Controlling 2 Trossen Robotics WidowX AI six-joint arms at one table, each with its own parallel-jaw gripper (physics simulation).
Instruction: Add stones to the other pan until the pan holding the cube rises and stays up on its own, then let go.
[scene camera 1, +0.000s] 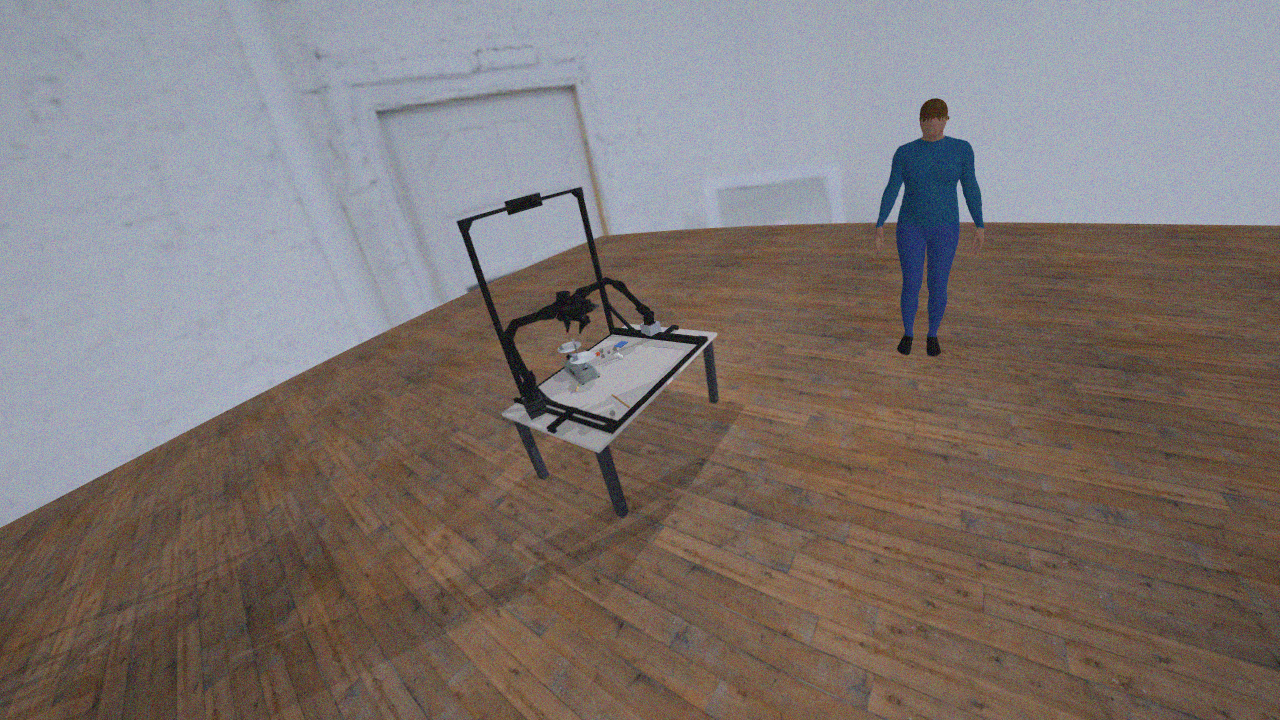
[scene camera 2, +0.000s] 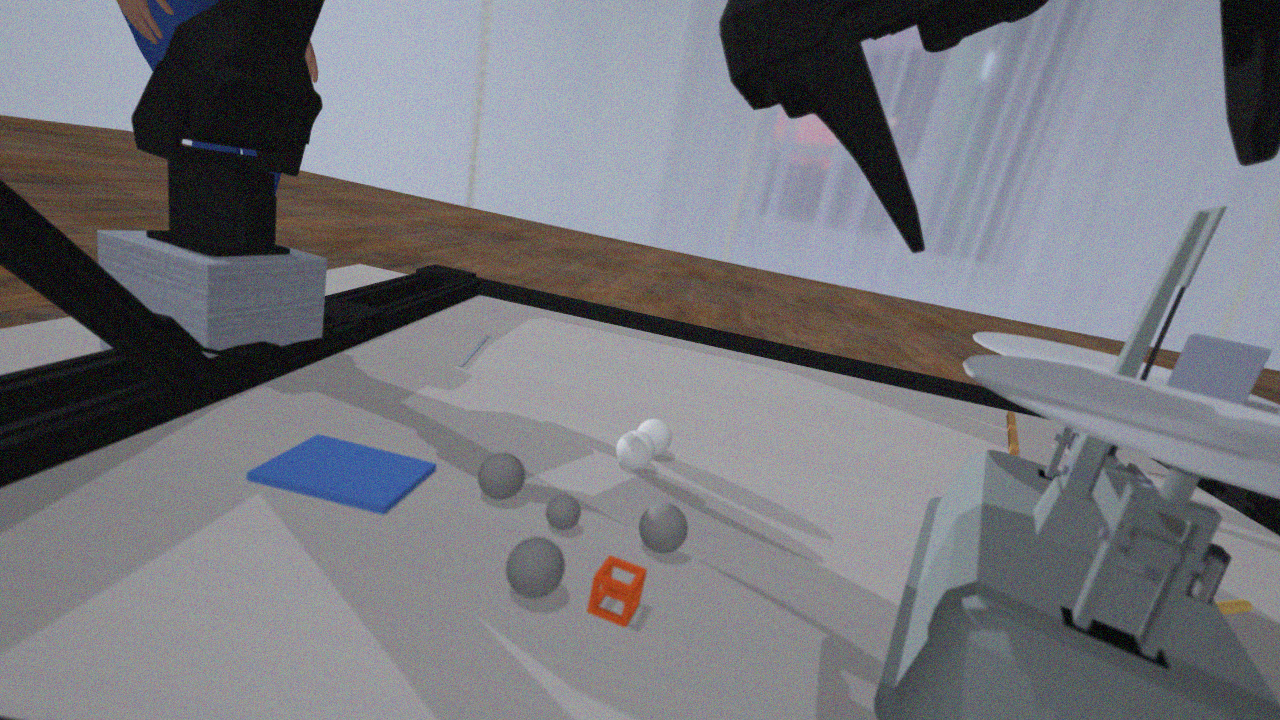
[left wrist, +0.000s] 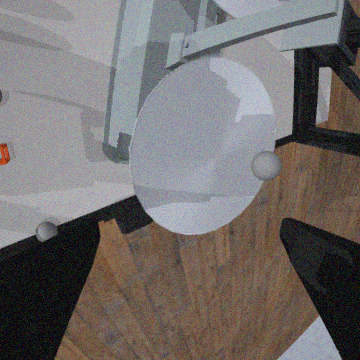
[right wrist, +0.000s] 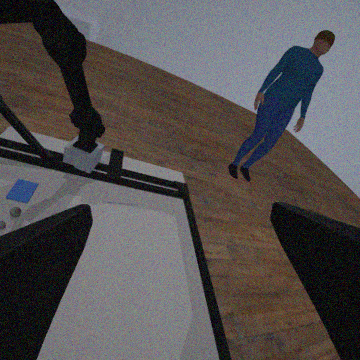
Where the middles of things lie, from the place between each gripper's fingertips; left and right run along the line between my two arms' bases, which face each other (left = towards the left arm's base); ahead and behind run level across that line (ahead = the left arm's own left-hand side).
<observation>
The grey balance scale (scene camera 2: 1029, 585) is 320 mm below my right hand, 240 mm behind it and 30 mm to the right of it. The rest, counted from my right hand: orange wire-frame cube (scene camera 2: 630, 594) 430 mm below, 320 mm behind, 180 mm to the left; then blue flat pad (scene camera 2: 351, 474) 440 mm below, 360 mm to the left, 280 mm behind.
I see the orange wire-frame cube 20 mm ahead of my left hand, 120 mm to the left of it and 210 mm below it. The rest, counted from my left hand: blue flat pad: 60 mm ahead, 300 mm to the left, 210 mm below; then grey balance scale: 100 mm ahead, 90 mm to the right, 100 mm below.
</observation>
